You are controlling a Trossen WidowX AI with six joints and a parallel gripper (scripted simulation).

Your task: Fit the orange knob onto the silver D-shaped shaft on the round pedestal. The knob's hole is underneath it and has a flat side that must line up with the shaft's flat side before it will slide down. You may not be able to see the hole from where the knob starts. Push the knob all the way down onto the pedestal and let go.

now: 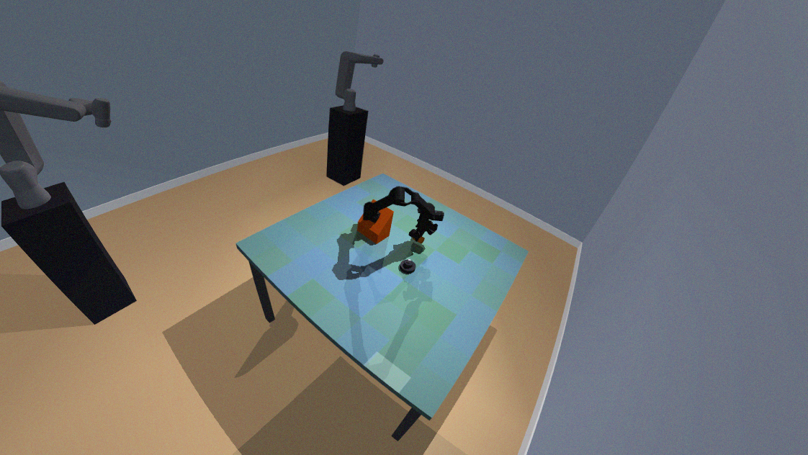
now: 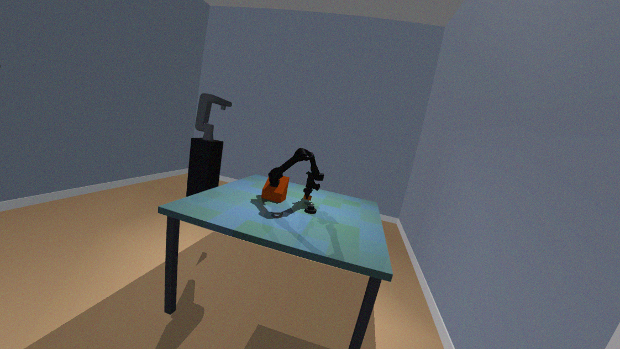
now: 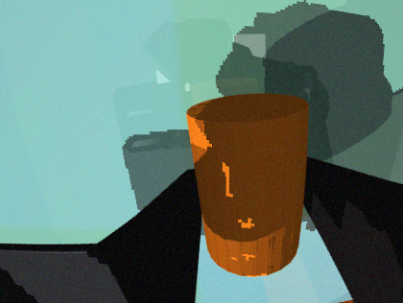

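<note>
Right now the orange knob is 10 mm ahead of my gripper tip and 10 mm above it. From my gripper tip the other things lie so: pedestal (220 mm to the right, 70 mm ahead, 10 mm above).
</note>
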